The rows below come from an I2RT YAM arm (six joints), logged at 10 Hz.
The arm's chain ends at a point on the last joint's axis. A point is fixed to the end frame.
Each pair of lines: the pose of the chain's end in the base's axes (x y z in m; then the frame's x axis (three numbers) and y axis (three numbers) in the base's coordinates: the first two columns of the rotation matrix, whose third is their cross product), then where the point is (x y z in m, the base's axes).
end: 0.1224, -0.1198, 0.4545, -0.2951, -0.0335, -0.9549, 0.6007, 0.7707, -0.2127
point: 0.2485 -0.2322 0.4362
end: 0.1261, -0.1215, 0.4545, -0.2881, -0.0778, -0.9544, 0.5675, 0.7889, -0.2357
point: 0.2571 -0.2288 0.4405
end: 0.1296, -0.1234, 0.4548, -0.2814, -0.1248, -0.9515, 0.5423, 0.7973, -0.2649
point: 0.2641 -0.2268 0.4454
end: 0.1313, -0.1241, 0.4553, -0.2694, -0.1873, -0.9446, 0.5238, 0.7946, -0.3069
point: 0.2685 -0.2243 0.4530
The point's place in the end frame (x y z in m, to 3 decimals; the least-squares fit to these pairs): -0.016 -0.007 0.169
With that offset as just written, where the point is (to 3 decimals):
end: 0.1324, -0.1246, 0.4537, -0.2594, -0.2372, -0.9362, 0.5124, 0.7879, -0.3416
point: 0.271 -0.222 0.457
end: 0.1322, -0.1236, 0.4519, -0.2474, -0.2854, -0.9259, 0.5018, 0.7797, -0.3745
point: 0.273 -0.219 0.461
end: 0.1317, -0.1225, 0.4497, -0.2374, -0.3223, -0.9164, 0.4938, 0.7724, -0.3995
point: 0.273 -0.215 0.463
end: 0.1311, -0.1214, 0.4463, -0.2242, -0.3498, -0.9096, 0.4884, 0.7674, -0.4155
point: 0.274 -0.212 0.464
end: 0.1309, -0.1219, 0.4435, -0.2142, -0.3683, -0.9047, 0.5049, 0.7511, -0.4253
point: 0.272 -0.214 0.465
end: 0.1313, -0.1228, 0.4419, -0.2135, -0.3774, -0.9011, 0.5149, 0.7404, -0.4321
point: 0.271 -0.216 0.465
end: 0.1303, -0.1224, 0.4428, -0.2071, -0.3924, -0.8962, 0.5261, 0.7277, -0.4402
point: 0.269 -0.216 0.470
